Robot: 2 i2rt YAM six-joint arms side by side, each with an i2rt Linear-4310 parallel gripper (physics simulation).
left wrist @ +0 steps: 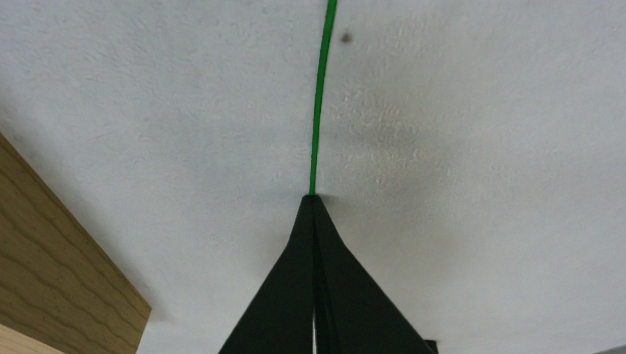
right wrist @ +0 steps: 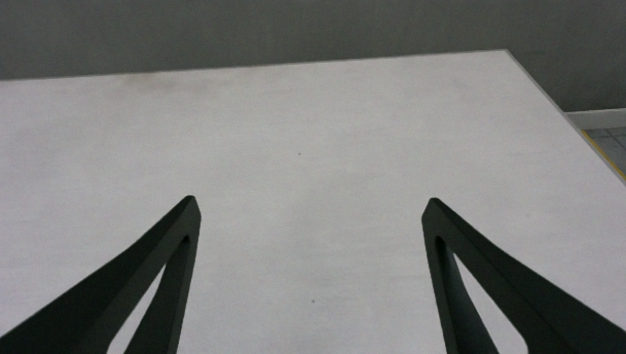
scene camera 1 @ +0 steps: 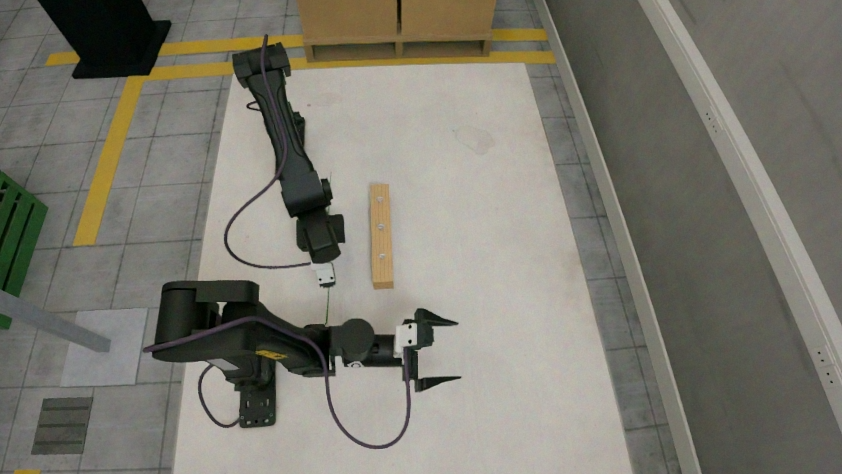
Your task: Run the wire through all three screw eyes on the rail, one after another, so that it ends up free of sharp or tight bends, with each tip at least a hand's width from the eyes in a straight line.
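Frame: origin at the left arm's base, x ahead, y left, z up, level; millimetres.
Where they show: left gripper, fingertip midpoint: (left wrist: pixel 310 204); right gripper, fingertip midpoint: (right wrist: pixel 313 206) (scene camera 1: pixel 459 350); right arm's base at its link origin: (scene camera 1: pixel 258 376).
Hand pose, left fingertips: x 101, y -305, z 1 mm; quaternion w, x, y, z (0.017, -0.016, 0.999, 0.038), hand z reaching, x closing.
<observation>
Things, the pixels of their top centre, and the offset from my left fingertips. "spot": a spot on its surface instead. Level surfaces: height alone.
- thin green wire at a spot on its surface: (left wrist: pixel 317 110) spot: 1 mm ahead, 48 mm right, 1 mm up
- wooden rail at its top centre: (scene camera 1: pixel 380 224) 125 mm ahead, 14 mm left, 69 mm up
- white table at its surface level: 1 mm down
The thin green wire (scene camera 1: pixel 327 306) (left wrist: pixel 317 110) runs along the left side of the wooden rail (scene camera 1: pixel 381 275) (left wrist: pixel 60 250), apart from it, partly hidden under the left arm. Three small screw eyes (scene camera 1: pixel 380 199) (scene camera 1: pixel 381 226) (scene camera 1: pixel 381 256) stand in a row on the rail, with no wire in them. My left gripper (left wrist: pixel 310 204) points down beside the rail, shut on the wire, which leaves the fingertips toward the top of the left wrist view. Its fingers are hidden in scene camera 1. My right gripper (scene camera 1: pixel 459 350) (right wrist: pixel 313 206) is open and empty, below and right of the rail in scene camera 1.
Both arms reach over the white table (scene camera 1: pixel 500 235) (right wrist: pixel 310 125). The right forearm (scene camera 1: pixel 294 347) covers the lower end of the wire in scene camera 1. A grey wall (scene camera 1: pixel 707 235) stands beyond the right table edge. Wooden boxes (scene camera 1: pixel 347 17) stand beyond the top edge.
</observation>
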